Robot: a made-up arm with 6 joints.
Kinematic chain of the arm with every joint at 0, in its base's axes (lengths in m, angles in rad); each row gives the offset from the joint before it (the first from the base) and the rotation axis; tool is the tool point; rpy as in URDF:
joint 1: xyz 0 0 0.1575 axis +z
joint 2: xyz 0 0 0 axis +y
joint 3: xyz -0.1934 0 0.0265 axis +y
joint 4: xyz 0.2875 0 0.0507 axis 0.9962 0 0.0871
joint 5: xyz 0 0 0 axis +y
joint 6: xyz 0.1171 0 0.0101 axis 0.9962 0 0.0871
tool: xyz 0 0 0 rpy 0 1.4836 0
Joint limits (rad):
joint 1: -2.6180..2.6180
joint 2: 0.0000..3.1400
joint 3: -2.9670..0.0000
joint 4: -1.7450..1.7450
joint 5: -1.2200..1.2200
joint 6: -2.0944..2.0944
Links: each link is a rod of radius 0.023 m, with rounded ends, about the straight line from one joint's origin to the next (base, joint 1, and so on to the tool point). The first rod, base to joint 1, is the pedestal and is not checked.
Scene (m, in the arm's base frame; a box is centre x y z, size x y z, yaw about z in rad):
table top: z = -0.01
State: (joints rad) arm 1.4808 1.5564 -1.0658 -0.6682 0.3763 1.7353
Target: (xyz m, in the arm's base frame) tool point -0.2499 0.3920 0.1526
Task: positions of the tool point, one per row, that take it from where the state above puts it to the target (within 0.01 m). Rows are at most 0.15 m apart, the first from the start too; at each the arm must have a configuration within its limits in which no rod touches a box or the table.
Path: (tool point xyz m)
1: -0.0354 0.4144 0.1780
2: -0.1418 0.4178 0.1667
3: -0.2499 0.3920 0.1526

